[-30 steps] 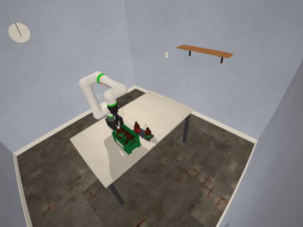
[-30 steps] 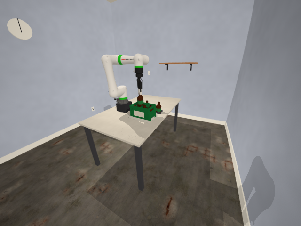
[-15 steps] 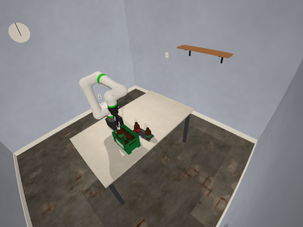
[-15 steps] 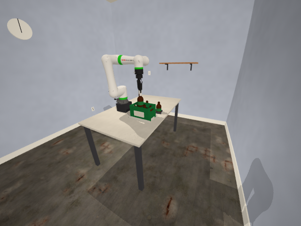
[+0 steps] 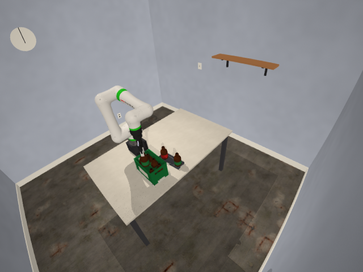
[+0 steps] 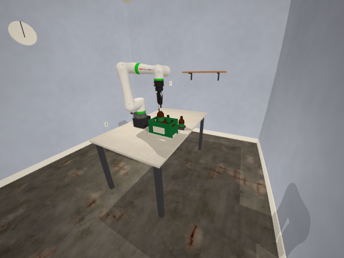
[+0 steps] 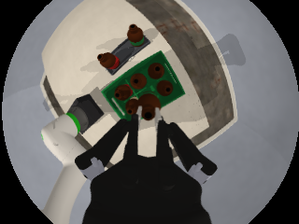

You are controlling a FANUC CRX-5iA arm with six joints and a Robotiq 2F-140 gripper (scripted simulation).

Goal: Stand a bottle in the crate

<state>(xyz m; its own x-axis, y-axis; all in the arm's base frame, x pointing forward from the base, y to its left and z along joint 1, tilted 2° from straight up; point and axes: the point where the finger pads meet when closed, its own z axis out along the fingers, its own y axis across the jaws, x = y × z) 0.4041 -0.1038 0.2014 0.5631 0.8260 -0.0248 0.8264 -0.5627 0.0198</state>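
My hand is 4 cm to the right of the green crate and 24 cm above it. Also, from my hand: dark tray (27 cm to the left, 31 cm below).
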